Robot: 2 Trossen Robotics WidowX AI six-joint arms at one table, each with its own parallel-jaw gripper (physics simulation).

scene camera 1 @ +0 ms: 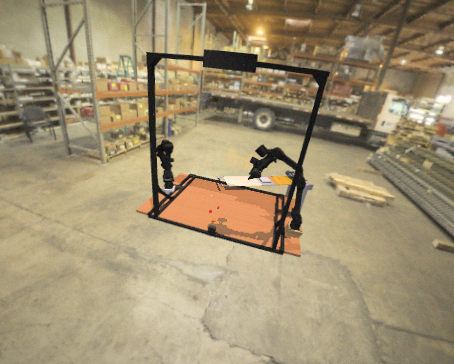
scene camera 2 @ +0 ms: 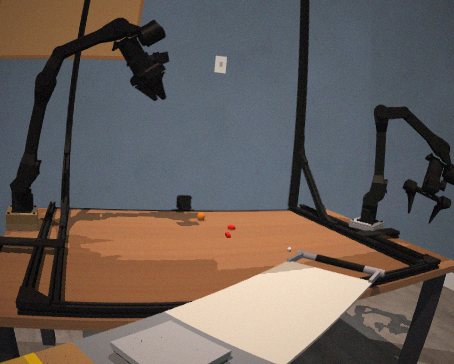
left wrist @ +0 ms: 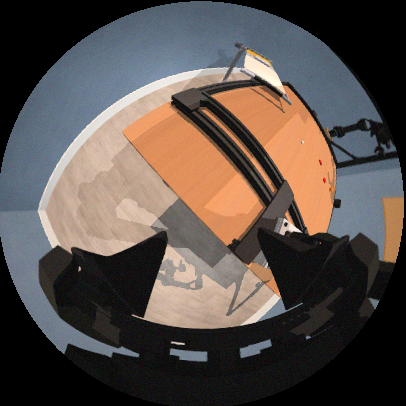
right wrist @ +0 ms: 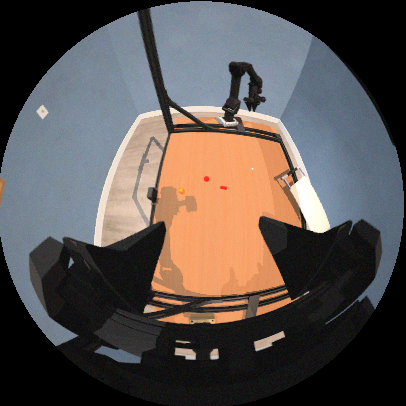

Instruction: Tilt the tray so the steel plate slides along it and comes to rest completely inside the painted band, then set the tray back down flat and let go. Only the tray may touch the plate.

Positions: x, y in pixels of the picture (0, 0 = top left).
Scene:
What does my left gripper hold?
Nothing.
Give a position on a steel plate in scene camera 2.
169, 335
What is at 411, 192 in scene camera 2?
My left gripper.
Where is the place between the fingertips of my right gripper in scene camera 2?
At 160, 99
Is my left gripper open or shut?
Open.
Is my right gripper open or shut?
Open.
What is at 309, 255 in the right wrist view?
My right gripper.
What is my right gripper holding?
Nothing.

